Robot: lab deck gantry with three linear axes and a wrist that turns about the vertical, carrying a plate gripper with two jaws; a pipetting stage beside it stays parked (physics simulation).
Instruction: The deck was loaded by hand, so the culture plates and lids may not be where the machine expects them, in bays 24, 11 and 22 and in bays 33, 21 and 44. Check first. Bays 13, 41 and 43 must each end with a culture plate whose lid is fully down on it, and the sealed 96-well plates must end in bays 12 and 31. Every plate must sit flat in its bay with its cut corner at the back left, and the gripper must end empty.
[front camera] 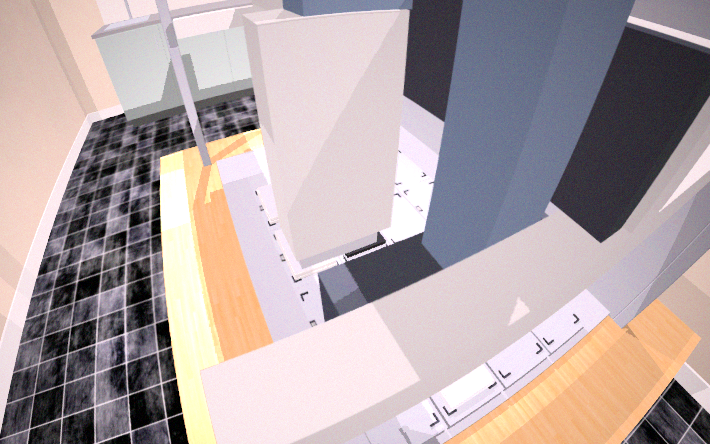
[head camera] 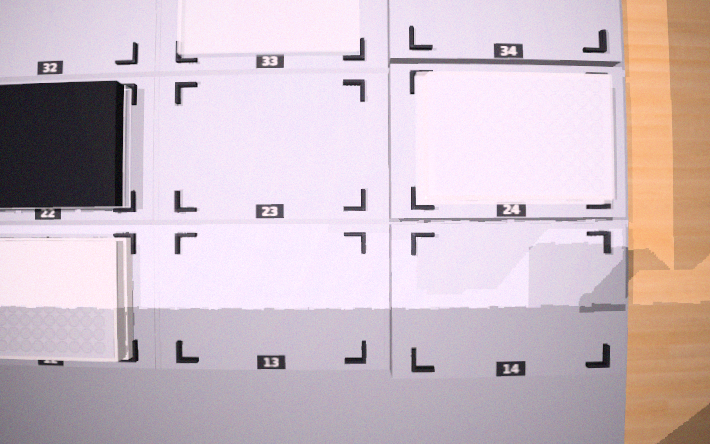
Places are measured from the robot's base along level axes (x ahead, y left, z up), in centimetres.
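Pixels of known places: robot's base, link origin: [front camera: 256,192].
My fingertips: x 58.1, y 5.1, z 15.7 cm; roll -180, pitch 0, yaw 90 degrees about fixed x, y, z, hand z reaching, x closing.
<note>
For each thing: its top centre in the pictures, then the offset to it from my fingertips. "spot": a spot on its surface instead.
- white plate with a faint well pattern, top centre: [head camera: 520,135] [front camera: 450,359] dx -2.5, dy +9.9, dz -12.8 cm
- plain white piece, surface spot: [head camera: 269,26] spot: dx -18.8, dy +18.1, dz -14.9 cm
- black-topped plate, top centre: [head camera: 27,144] [front camera: 352,227] dx -35.3, dy +9.9, dz -14.0 cm
- white plate with round wells, top centre: [head camera: 30,300] [front camera: 303,245] dx -35.3, dy -0.8, dz -14.2 cm
In the head camera view, a white plate with a faint well pattern [head camera: 513,136] lies in bay 24, shifted slightly right; its cut corner cannot be made out. It also shows at the front camera's lower right [front camera: 467,388]. A plain white piece [head camera: 269,26] shows partly in bay 33. A black-topped plate [head camera: 57,143] [front camera: 365,247] is in bay 22, with a pale rim at its right. A white plate with round wells [head camera: 57,298] is in bay 12, cut off by the view's left edge. In the front view my gripper's dark body hangs below the blue column; its jaws are hidden behind the beam.
A wide pale beam [front camera: 471,293] crosses the front view. A tall cream block [front camera: 335,130] and the blue column [front camera: 492,130] hide much of the deck. Bays 23 [head camera: 269,146], 13 [head camera: 269,282] and 14 [head camera: 471,324] show bare. Wood [head camera: 649,157] borders the deck's right.
</note>
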